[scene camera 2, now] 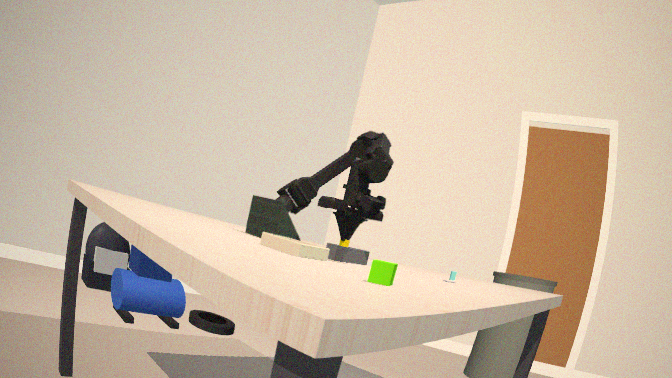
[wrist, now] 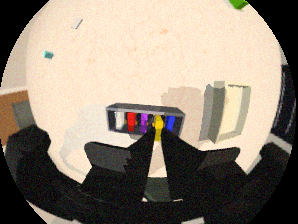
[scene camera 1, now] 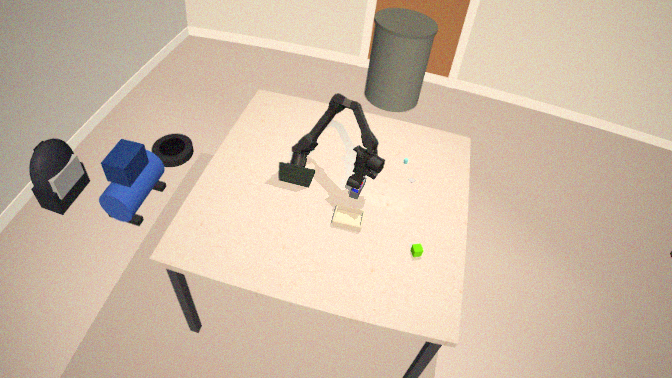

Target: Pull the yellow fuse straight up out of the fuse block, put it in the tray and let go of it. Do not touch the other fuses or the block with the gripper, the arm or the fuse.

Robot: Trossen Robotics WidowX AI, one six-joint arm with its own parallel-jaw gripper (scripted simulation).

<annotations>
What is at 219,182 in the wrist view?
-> The gripper.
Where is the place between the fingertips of the gripper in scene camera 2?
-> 344,241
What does the gripper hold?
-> A yellow fuse.
</annotations>
